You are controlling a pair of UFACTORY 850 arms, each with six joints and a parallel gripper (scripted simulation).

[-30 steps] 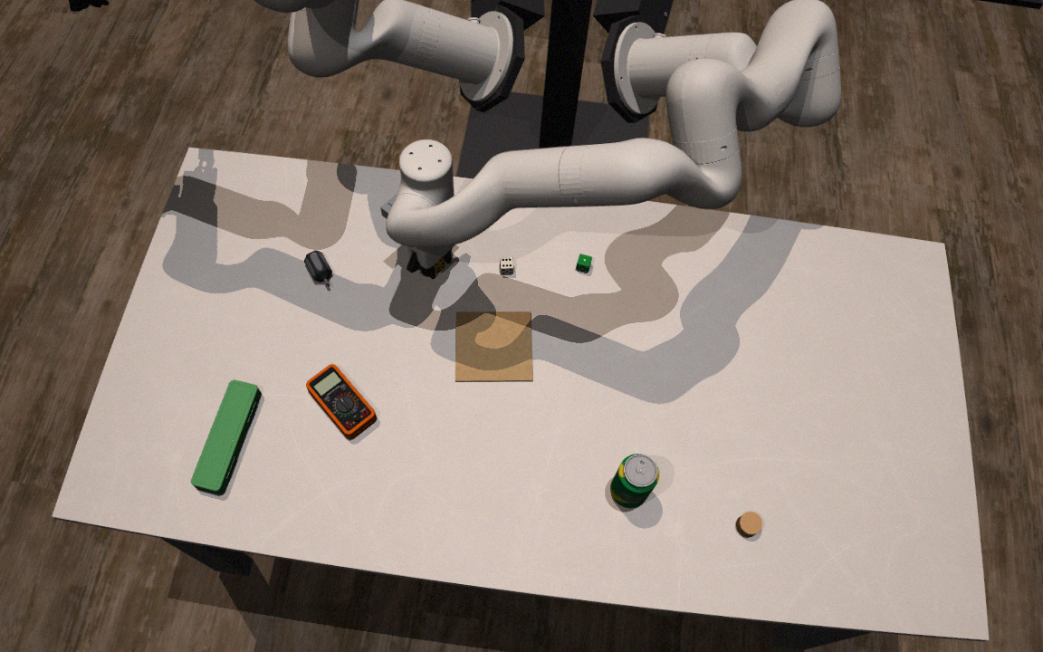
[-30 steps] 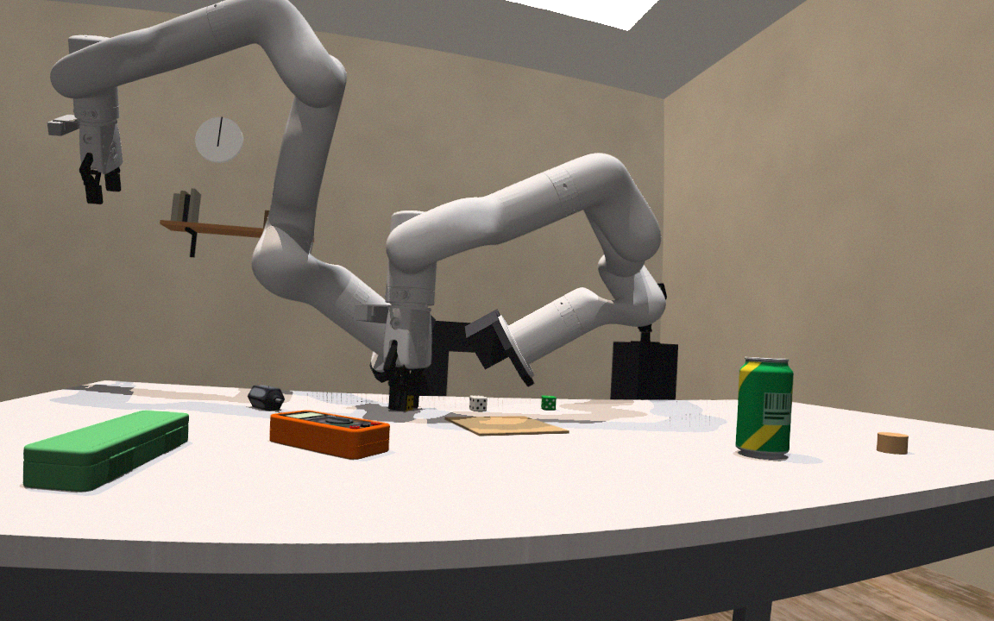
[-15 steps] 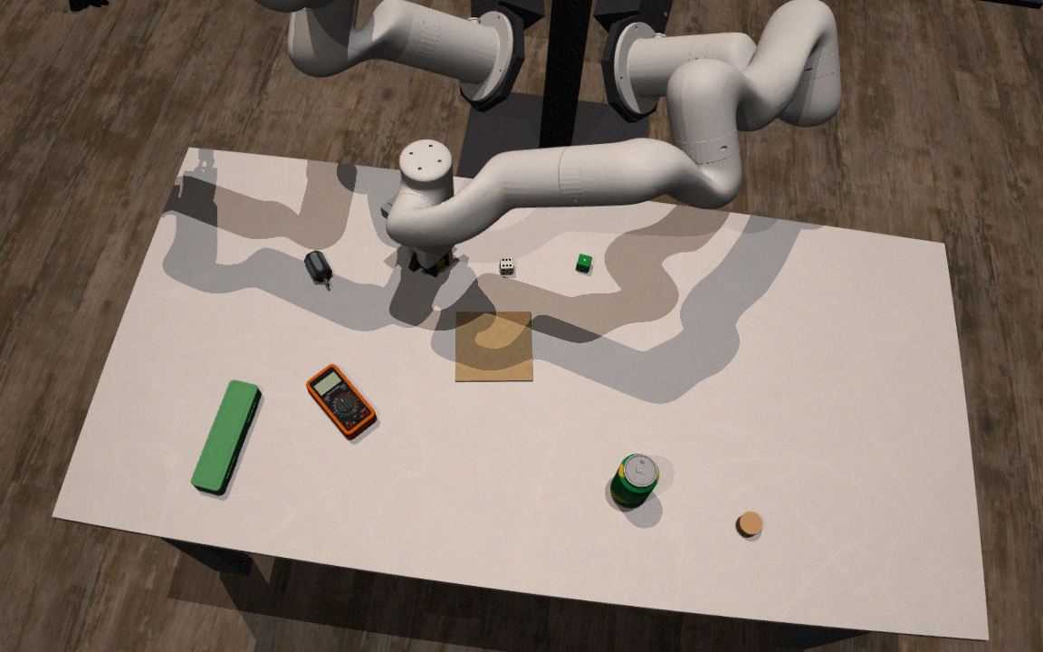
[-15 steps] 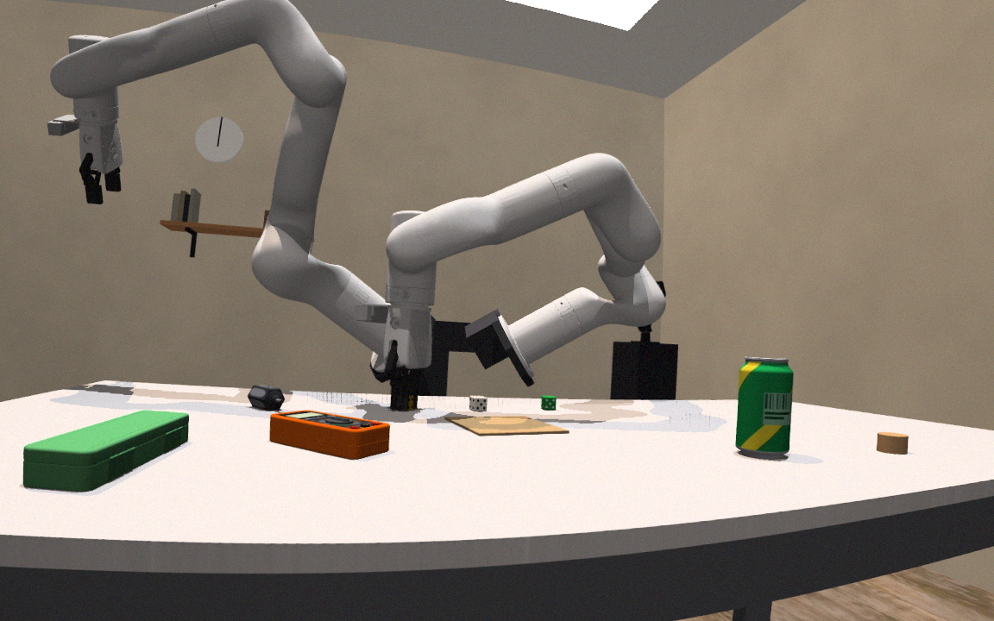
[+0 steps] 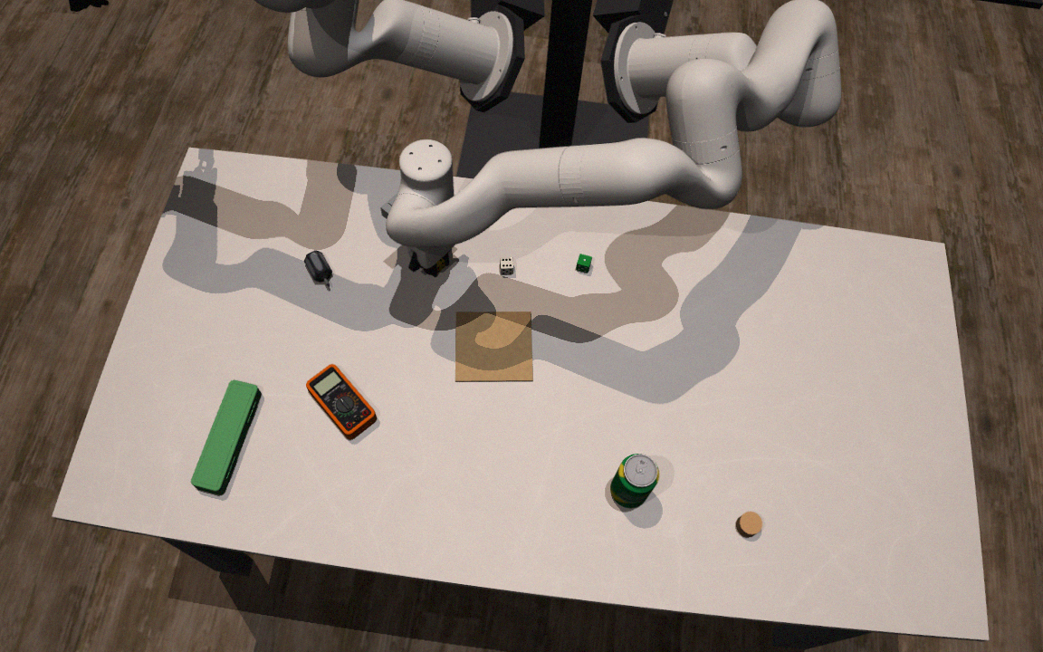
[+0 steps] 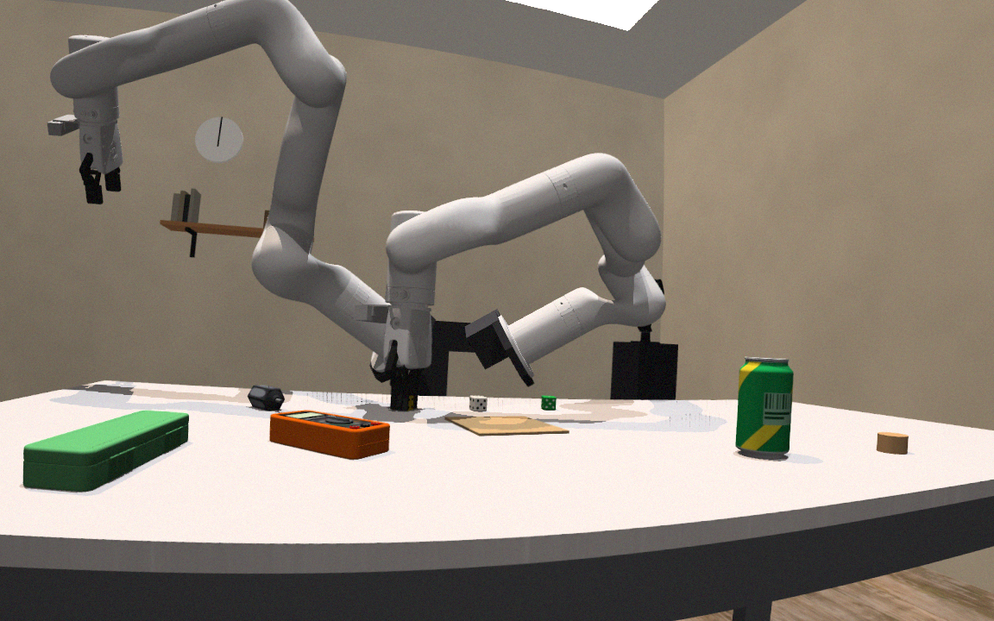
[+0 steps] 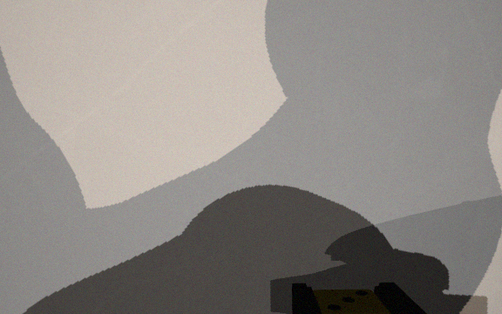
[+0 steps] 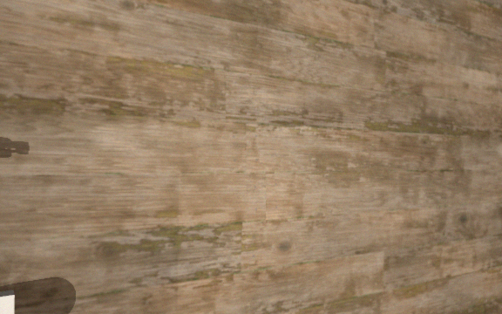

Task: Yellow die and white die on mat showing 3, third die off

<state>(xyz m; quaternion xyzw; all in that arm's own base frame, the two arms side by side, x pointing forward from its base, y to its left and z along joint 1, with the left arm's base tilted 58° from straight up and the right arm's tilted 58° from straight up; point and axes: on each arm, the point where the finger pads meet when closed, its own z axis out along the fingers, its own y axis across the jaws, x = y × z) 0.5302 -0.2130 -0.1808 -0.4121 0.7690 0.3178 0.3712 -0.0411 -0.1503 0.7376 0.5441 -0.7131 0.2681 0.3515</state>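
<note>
My left hand is 16 cm short of the tan mat, 12 cm to the right of it and 2 cm above it. Also, from my left hand: white die: 14 cm to the left, 1 cm below, 1 cm behind; then green die: 28 cm to the left, 2 cm behind, 1 cm below; then yellow die: 1 cm below.
</note>
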